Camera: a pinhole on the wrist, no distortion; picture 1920 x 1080 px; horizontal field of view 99.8 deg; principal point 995.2 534.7 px. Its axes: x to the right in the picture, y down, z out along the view. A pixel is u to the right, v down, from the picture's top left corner.
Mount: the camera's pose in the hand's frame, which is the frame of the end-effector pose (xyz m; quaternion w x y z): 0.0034 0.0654 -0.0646 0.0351 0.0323 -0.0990 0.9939
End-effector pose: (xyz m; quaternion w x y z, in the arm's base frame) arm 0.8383 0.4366 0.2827 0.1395 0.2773 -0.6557 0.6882
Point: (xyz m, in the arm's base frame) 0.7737 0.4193 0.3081
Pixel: 351.6 829.5
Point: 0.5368 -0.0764 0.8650
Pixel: 121.4 770.1
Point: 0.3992 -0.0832 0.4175
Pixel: 200.4 112.1
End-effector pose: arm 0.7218 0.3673 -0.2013 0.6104 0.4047 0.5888 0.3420
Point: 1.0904 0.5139 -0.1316
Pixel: 816.2 185.9
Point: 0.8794 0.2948 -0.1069
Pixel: 1421.1 410.1
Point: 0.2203 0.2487 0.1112
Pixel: behind the camera
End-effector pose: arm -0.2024 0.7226 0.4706 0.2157 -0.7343 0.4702 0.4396
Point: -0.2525 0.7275 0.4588
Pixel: 1074.4 581.5
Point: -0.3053 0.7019 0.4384
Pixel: 943.8 115.1
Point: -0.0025 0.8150 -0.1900
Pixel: 89.8 911.6
